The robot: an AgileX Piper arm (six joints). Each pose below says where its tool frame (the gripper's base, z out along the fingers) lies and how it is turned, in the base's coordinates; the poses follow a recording.
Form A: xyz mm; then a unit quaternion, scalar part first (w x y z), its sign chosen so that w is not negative.
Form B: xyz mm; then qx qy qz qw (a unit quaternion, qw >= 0). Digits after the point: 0 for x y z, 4 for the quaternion.
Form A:
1: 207, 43, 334, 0.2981, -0.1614, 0.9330, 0.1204
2: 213, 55, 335, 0.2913, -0.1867, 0.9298, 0.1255
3: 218, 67, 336, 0.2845, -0.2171, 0.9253, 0.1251
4: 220, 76, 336, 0.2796, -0.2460, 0.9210, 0.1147
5: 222, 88, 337, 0.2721, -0.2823, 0.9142, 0.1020
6: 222, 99, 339, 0.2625, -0.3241, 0.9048, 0.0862
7: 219, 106, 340, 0.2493, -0.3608, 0.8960, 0.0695
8: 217, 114, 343, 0.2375, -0.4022, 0.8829, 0.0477
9: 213, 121, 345, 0.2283, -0.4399, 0.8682, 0.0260
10: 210, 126, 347, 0.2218, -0.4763, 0.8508, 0.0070
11: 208, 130, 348, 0.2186, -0.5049, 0.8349, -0.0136
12: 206, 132, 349, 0.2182, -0.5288, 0.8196, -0.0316
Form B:
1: 207, 43, 334, -0.1614, 0.9330, 0.1204, 0.2981
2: 213, 55, 335, -0.1867, 0.9298, 0.1255, 0.2913
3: 218, 67, 336, -0.2171, 0.9253, 0.1251, 0.2845
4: 220, 76, 336, -0.2460, 0.9210, 0.1147, 0.2796
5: 222, 88, 337, -0.2823, 0.9142, 0.1020, 0.2721
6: 222, 99, 339, -0.3241, 0.9048, 0.0862, 0.2625
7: 219, 106, 340, -0.3608, 0.8960, 0.0695, 0.2493
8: 217, 114, 343, -0.4022, 0.8829, 0.0477, 0.2375
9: 213, 121, 345, -0.4399, 0.8682, 0.0260, 0.2283
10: 210, 126, 347, -0.4763, 0.8508, 0.0070, 0.2218
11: 208, 130, 348, -0.5049, 0.8349, -0.0136, 0.2186
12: 206, 132, 349, -0.5288, 0.8196, -0.0316, 0.2182
